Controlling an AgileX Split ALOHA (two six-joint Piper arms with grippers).
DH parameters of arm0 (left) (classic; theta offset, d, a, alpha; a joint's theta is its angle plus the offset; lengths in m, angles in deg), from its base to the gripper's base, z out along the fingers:
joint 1: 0 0.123 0 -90
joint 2: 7.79 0 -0.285 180
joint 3: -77.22 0 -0.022 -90
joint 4: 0 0.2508 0 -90
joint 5: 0 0 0.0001 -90
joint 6: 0 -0.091 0 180
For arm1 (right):
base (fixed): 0 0 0 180
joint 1: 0 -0.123 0 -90
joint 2: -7.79 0 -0.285 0
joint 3: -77.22 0 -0.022 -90
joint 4: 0 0.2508 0 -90
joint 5: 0 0 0.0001 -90
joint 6: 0 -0.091 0 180
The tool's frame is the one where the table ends.
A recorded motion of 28 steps. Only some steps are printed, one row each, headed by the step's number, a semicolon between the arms.
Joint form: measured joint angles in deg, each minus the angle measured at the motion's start. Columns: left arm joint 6, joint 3, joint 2, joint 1, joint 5, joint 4; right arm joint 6, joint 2, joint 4, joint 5, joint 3, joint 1.
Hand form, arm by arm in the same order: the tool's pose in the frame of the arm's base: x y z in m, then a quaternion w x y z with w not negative. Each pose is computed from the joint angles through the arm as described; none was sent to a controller.
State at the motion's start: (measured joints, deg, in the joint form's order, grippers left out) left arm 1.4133 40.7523 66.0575 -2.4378 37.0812 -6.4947; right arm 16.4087 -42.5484 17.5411 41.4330 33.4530 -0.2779
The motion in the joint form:
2: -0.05 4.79 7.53 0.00 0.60 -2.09; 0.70 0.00 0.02 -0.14 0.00 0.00
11: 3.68 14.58 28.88 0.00 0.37 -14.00; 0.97 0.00 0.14 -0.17 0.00 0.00
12: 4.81 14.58 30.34 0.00 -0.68 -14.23; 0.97 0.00 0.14 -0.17 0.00 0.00
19: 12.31 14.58 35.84 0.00 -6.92 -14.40; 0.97 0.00 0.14 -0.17 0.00 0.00
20: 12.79 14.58 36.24 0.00 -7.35 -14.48; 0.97 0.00 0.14 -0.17 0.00 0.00
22: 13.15 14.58 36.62 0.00 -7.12 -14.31; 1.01 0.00 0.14 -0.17 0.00 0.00
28: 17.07 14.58 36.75 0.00 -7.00 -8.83; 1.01 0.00 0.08 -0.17 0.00 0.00
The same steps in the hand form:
2: 0.2407 -0.0186 0.2479 0.24979 -0.03671 0.96524 -0.06755; 0.1338 0.0188 0.2843 0.39099 -0.07109 0.91412 0.08037
11: 0.3105 -0.0326 0.1929 0.14458 -0.14513 0.96892 -0.13866; 0.1338 0.0189 0.2844 0.39149 -0.07272 0.91378 0.08032
12: 0.3138 -0.0325 0.1854 0.13978 -0.15887 0.96749 -0.13850; 0.1338 0.0189 0.2844 0.39149 -0.07272 0.91378 0.08032
19: 0.3277 -0.0303 0.1572 0.13838 -0.23513 0.95245 -0.13563; 0.1338 0.0189 0.2844 0.39149 -0.07272 0.91378 0.08032
20: 0.3285 -0.0302 0.1551 0.13813 -0.24045 0.95116 -0.13566; 0.1338 0.0189 0.2844 0.39149 -0.07272 0.91378 0.08032
22: 0.3284 -0.0302 0.1528 0.13279 -0.24257 0.95158 -0.13425; 0.1338 0.0189 0.2844 0.39152 -0.07304 0.91375 0.08018
28: 0.3275 -0.0260 0.1510 0.13253 -0.23962 0.95553 -0.10943; 0.1338 0.0188 0.2844 0.39148 -0.07328 0.91379 0.07972

